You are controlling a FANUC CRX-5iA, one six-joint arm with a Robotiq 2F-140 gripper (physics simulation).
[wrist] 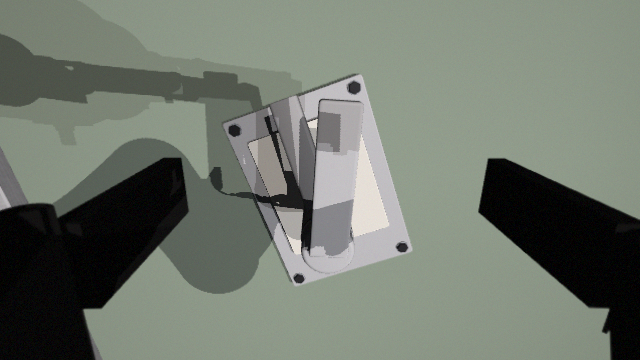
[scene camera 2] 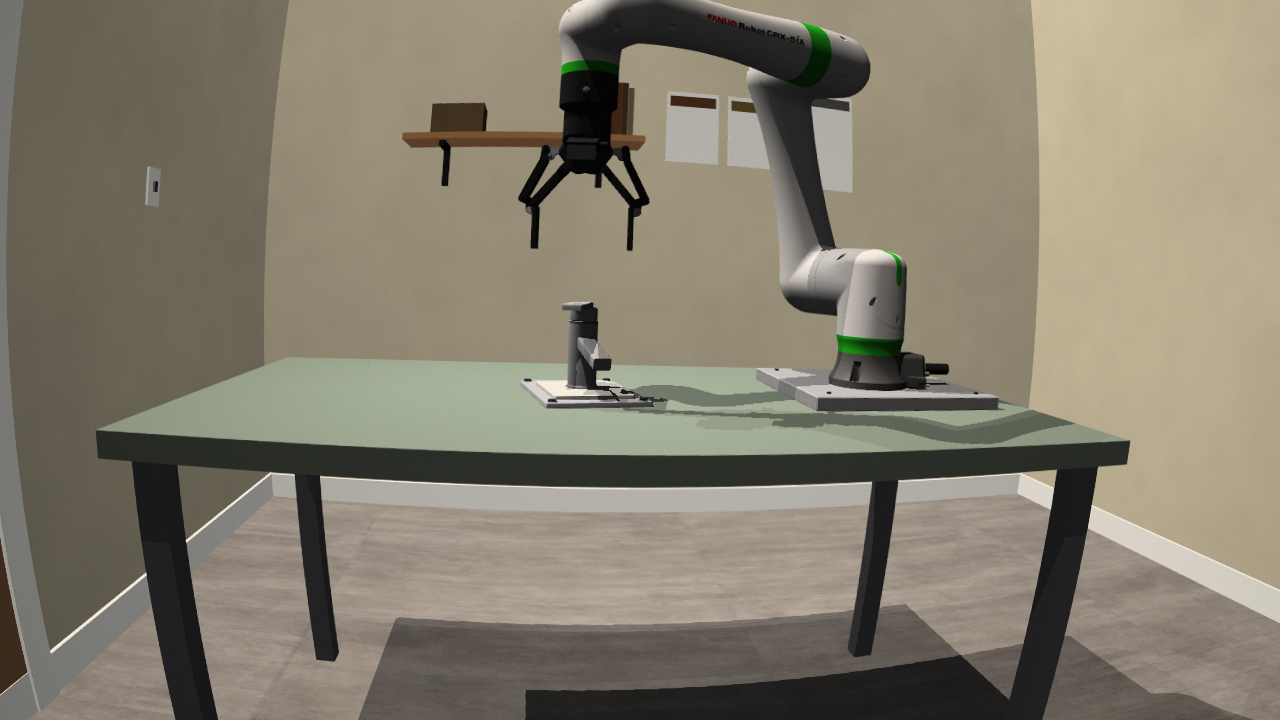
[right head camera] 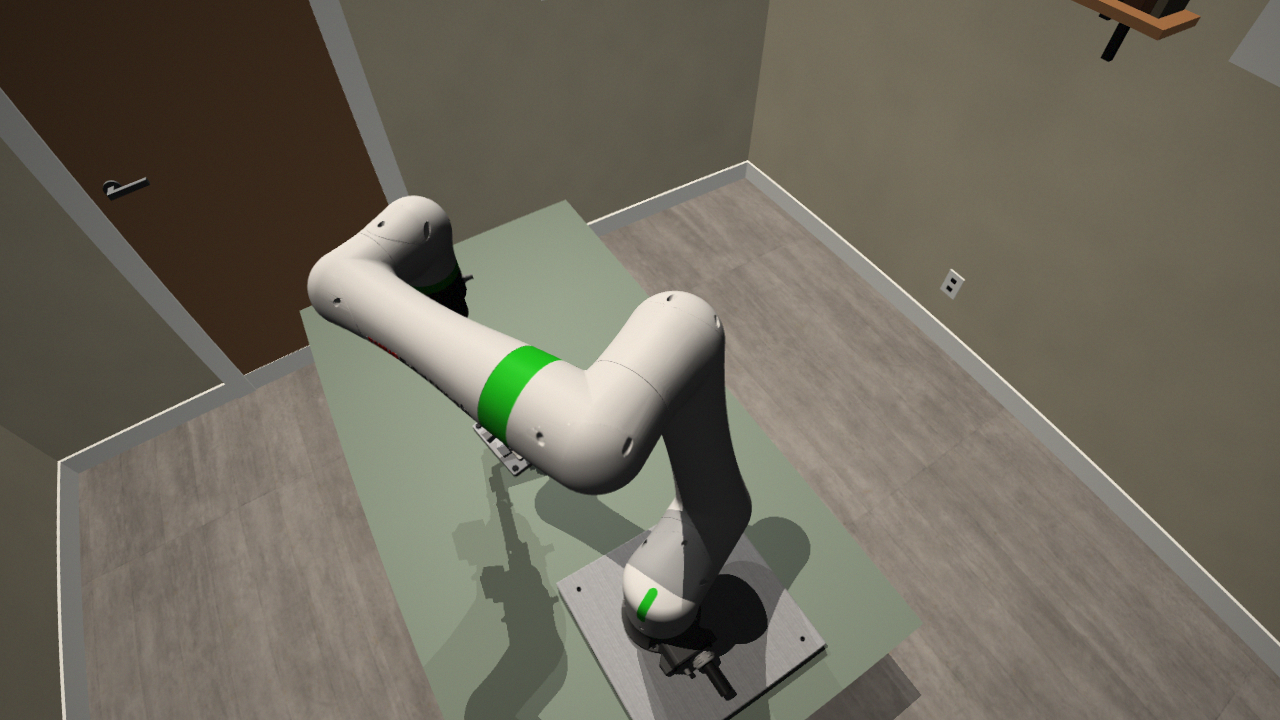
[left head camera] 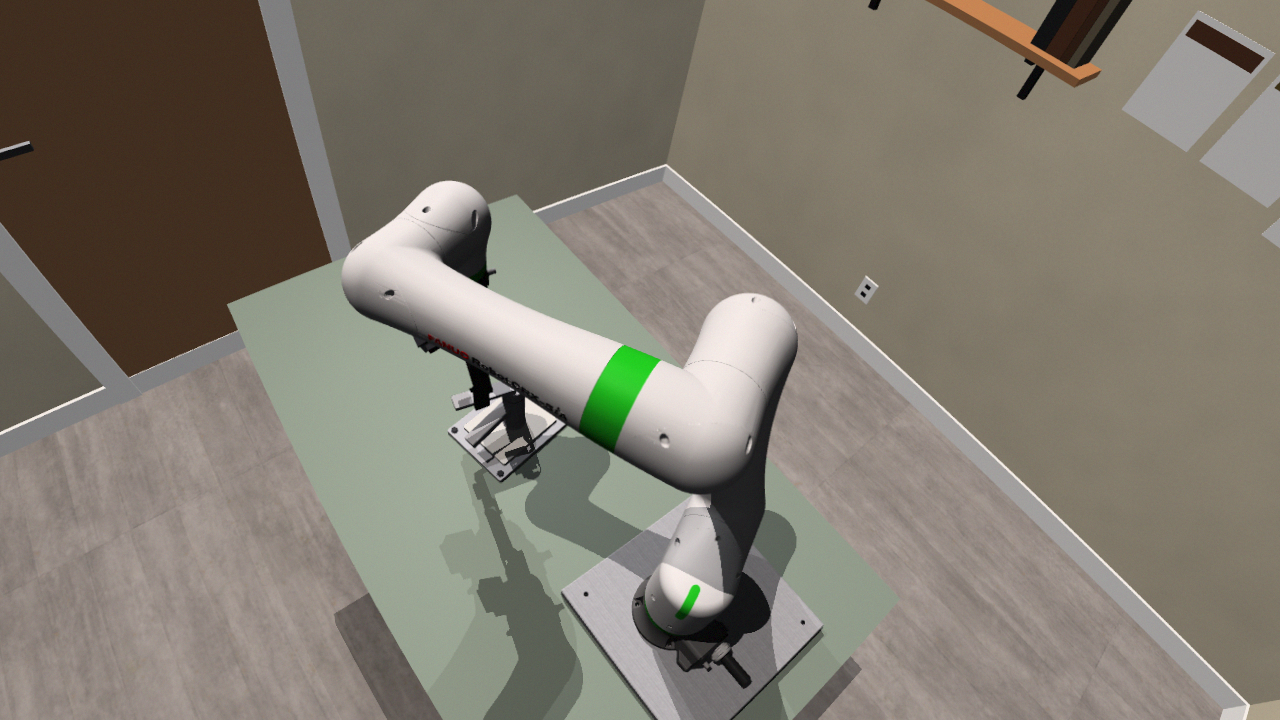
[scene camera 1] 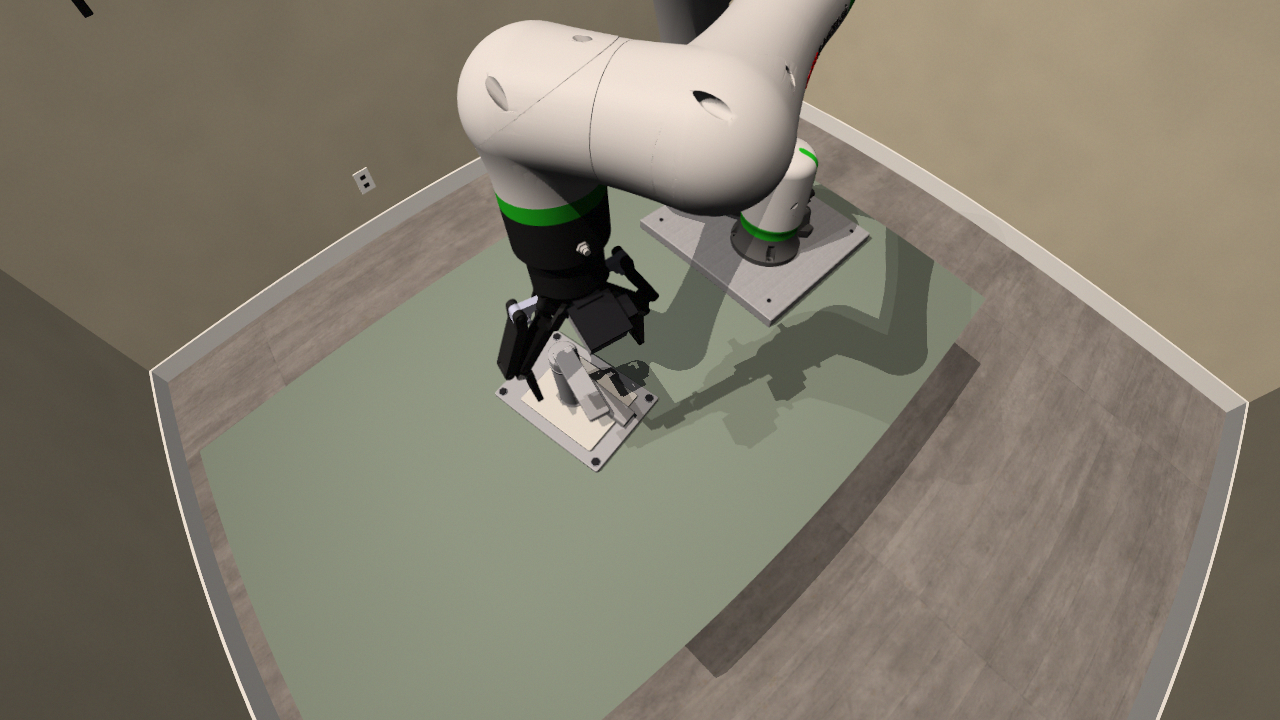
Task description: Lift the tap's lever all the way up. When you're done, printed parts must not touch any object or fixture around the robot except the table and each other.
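Frame: origin at the arm's base, x ahead, y left, z up, level; centimetres.
Seen in the pictures: gripper, fingertip midpoint: (wrist: 334, 185) (scene camera 2: 581, 249) (left head camera: 467, 375) (scene camera 1: 587, 364); arm's base, origin of the base link: (scene camera 2: 867, 384) (scene camera 1: 764, 241).
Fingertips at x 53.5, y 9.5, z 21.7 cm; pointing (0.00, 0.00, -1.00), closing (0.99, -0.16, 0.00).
Note:
Pixels of each thing's top centre, then the offset from my fingertips to it. "pt": a spot on its surface instead. Level surfaces: height alone.
- light grey base plate, surface spot: (wrist: 386, 190) (scene camera 1: 536, 418) pt dx +6.3, dy -10.2, dz -23.2 cm
- round tap body, surface spot: (scene camera 2: 581, 353) pt dx -0.8, dy -3.6, dz -16.4 cm
- spout, middle of its top: (wrist: 301, 161) (scene camera 1: 600, 392) (scene camera 2: 593, 339) (left head camera: 488, 419) dx -2.6, dy -2.3, dz -14.1 cm
- same green table, its level: dz -24.0 cm
The tap stands upright on a light grey base plate (scene camera 1: 537, 416) (wrist: 386, 190) on the table. Its flat grey lever (left head camera: 461, 401) (scene camera 1: 581, 385) (scene camera 2: 577, 306) (wrist: 335, 175) sits on top of the round tap body (scene camera 2: 581, 353), looks close to level, and points to roughly the same side as the spout (scene camera 1: 617, 402) (wrist: 290, 125). My gripper (scene camera 1: 588, 367) (scene camera 2: 581, 247) (wrist: 334, 185) is open wide and empty, pointing straight down above the tap. In the wrist view the lever lies between the two fingers, well below them and touching neither. In the right head view the arm hides the lever.
The robot's base stands on a metal plate (left head camera: 590, 608) (scene camera 1: 769, 308) (scene camera 2: 948, 398) on the same green table (scene camera 1: 402, 537) (scene camera 2: 358, 411), to the right of the tap in scene camera 2. A wall shelf (scene camera 2: 501, 139) and posters (scene camera 2: 691, 134) are on the wall behind.

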